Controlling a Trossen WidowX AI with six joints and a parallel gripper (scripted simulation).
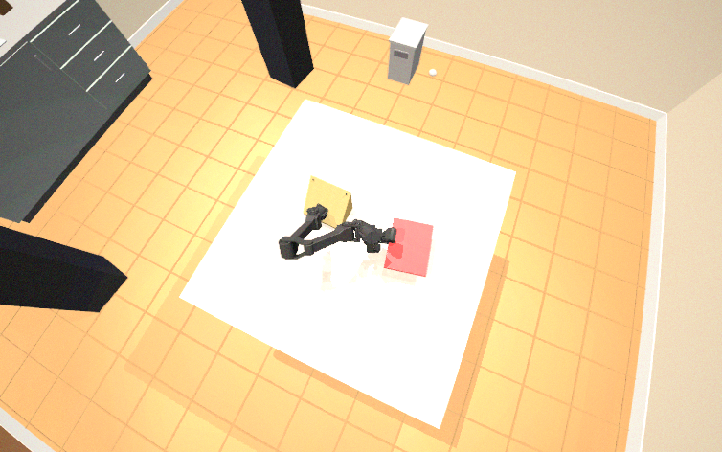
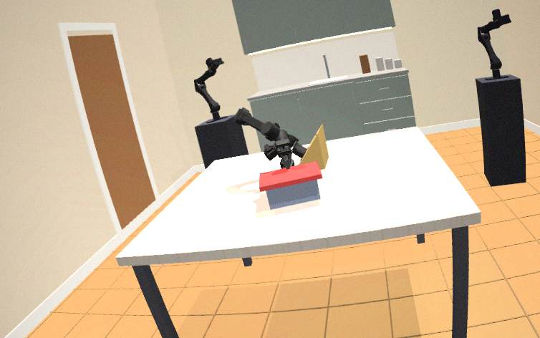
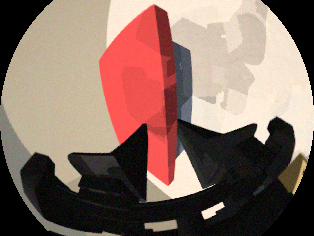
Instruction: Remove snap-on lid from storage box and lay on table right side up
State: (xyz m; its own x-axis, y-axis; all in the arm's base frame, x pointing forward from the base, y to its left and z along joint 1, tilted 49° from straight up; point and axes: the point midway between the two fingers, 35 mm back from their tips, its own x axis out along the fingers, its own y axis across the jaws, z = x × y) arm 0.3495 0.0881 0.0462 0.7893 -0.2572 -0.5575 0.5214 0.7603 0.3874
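Now: the red lid 70 mm ahead of my gripper tip, 30 mm to the left of it and 10 mm above it. The rest, counted from my gripper tip: blue-grey storage box: 70 mm ahead, 30 mm to the left, 40 mm below.
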